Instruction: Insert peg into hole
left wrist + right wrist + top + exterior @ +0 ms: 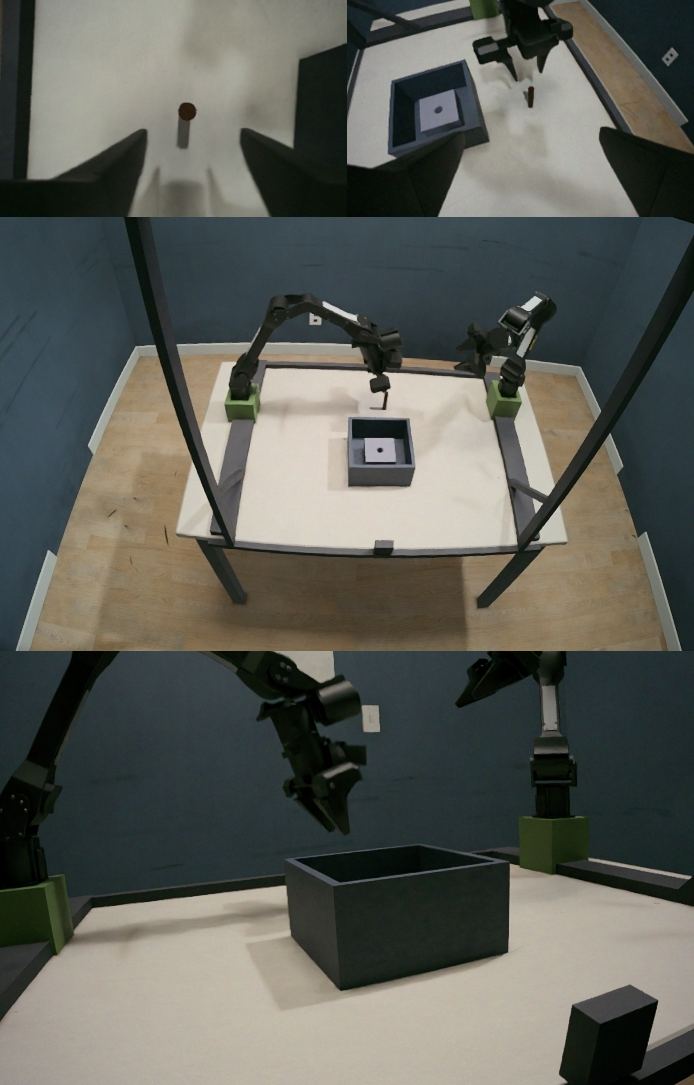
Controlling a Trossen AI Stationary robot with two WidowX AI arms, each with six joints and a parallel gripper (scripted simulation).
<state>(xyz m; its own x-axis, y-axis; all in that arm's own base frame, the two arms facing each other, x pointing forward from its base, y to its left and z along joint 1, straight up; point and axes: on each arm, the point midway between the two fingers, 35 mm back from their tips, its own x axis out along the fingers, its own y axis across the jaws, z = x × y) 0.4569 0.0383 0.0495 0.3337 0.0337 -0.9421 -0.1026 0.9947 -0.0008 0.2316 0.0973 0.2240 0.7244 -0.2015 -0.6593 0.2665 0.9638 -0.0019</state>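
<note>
Now: the brown peg 100 mm below my left hand and 20 mm to the right of it. Round my left hand: grey plate 220 mm behind, 100 mm below, 20 mm to the left; box 220 mm behind, 110 mm below, 20 mm to the left.
</note>
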